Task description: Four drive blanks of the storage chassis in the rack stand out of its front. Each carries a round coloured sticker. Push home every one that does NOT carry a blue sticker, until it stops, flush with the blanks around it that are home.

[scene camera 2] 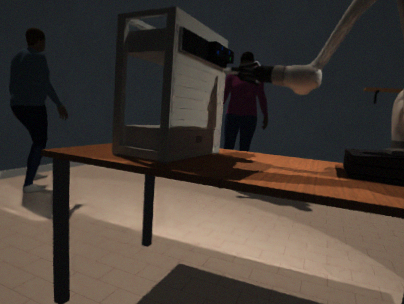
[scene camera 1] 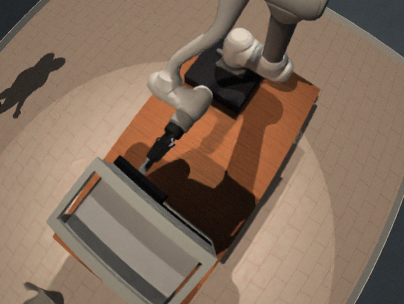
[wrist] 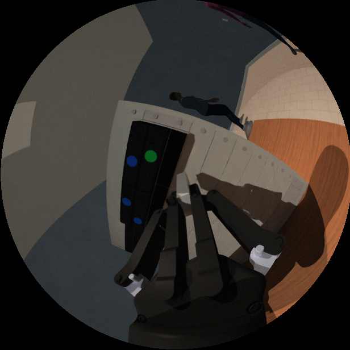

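Pixels of known places: gripper, fingertip midpoint: [scene camera 2: 225, 70]; arm's base, origin of the base link: [scene camera 1: 235, 61].
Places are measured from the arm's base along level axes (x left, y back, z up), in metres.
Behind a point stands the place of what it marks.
The black storage chassis [scene camera 1: 141, 179] {z 0.422, x 0.069, y -0.850 m} [scene camera 2: 196, 44] {z 0.382, x 0.277, y -0.893 m} [wrist: 175, 145] is high in the rack's front. In the wrist view, one drive blank carries a green sticker [wrist: 150, 156]. Three others carry blue stickers: one blue sticker [wrist: 132, 161] beside the green, another blue sticker [wrist: 126, 202] and a third blue sticker [wrist: 137, 220] farther down the picture. How far each blank stands out is hard to tell. My gripper [scene camera 1: 144, 167] [scene camera 2: 228, 70] {z 0.318, x 0.022, y -0.843 m} [wrist: 184, 180] is shut and empty. Its tips are close to the chassis's lower edge, at the pale panels' side; contact cannot be told.
The grey rack [scene camera 1: 206, 254] {z 0.489, x 0.378, y -0.929 m} [scene camera 2: 167, 100] {z 0.139, x 0.414, y -0.938 m} [wrist: 114, 175] stands on the wooden table [scene camera 1: 200, 150] {z -0.109, x 0.106, y -0.551 m} [scene camera 2: 300, 172] {z -0.109, x 0.179, y -0.432 m} [wrist: 300, 140]. Pale panels [wrist: 215, 150] fill its front below the chassis. A person in blue [scene camera 2: 32, 75] [wrist: 195, 104] and a person in magenta [scene camera 2: 247, 100] stand beyond.
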